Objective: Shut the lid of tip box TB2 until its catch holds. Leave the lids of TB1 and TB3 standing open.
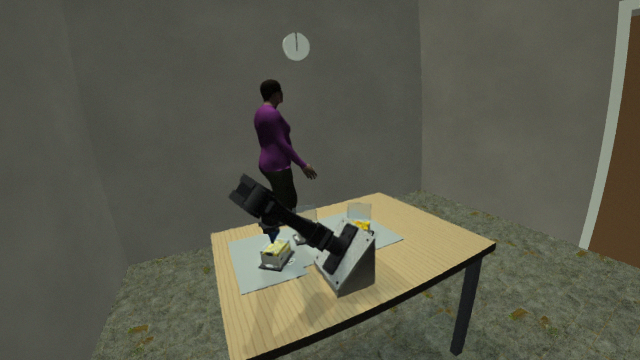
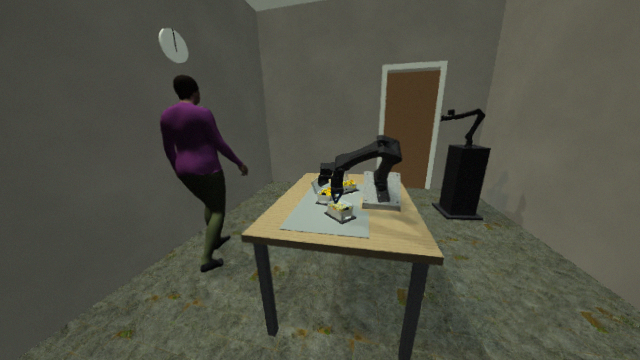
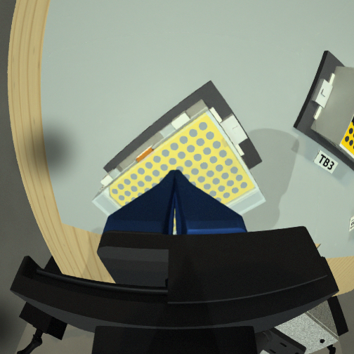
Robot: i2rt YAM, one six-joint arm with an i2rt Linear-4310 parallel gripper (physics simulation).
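Pixels of known places: gripper, fingertip midpoint: (image 1: 272, 243) (image 2: 335, 203); arm's base at its link origin: (image 1: 341, 248) (image 2: 381, 187).
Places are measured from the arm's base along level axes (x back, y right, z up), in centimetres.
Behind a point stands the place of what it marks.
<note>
Tip box TB2 (image 1: 275, 258) @(x -18.4, y -19.7, z -5.4 cm) (image 2: 340, 214) @(x -24.6, y -24.2, z -7.3 cm) (image 3: 190, 150) stands on its dark base, with yellow perforated tips showing through its clear lid (image 3: 254, 202). The lid lies down over the box; whether its catch holds cannot be made out. My gripper (image 1: 273, 241) @(x -27.6, y -17.7, z -4.0 cm) (image 2: 336, 200) @(x -27.6, y -17.7, z -4.0 cm) (image 3: 174, 177) is shut and empty, its blue tips pointing down over the lid; contact cannot be told. TB3 (image 2: 324, 199) @(x -35.4, y -2.2, z -8.4 cm) (image 3: 334, 107) stands beside it, its lid (image 1: 306, 214) @(x -41.2, y 6.4, z -1.8 cm) (image 2: 316, 186) @(x -41.5, y 4.7, z -2.1 cm) open. TB1 (image 1: 361, 226) (image 2: 350, 186) is farther along, its clear lid (image 1: 359, 211) @(x -25.9, y 29.1, z -1.6 cm) upright.
The boxes stand on a grey mat (image 1: 245, 275) @(x -22.0, y -33.2, z -11.7 cm) (image 2: 305, 222) @(x -43.2, y -26.4, z -11.7 cm) (image 3: 125, 50) on the wooden table (image 1: 425, 250) @(x 9.2, y 38.6, z -12.0 cm) (image 2: 400, 230) @(x 5.0, y -29.9, z -12.0 cm). The arm's metal base (image 1: 360, 275) @(x 11.4, y 0.2, z -5.6 cm) (image 2: 380, 204) @(x -1.2, y -7.8, z -8.3 cm) is beside the mat. A person (image 1: 274, 135) (image 2: 192, 135) stands beyond the table.
</note>
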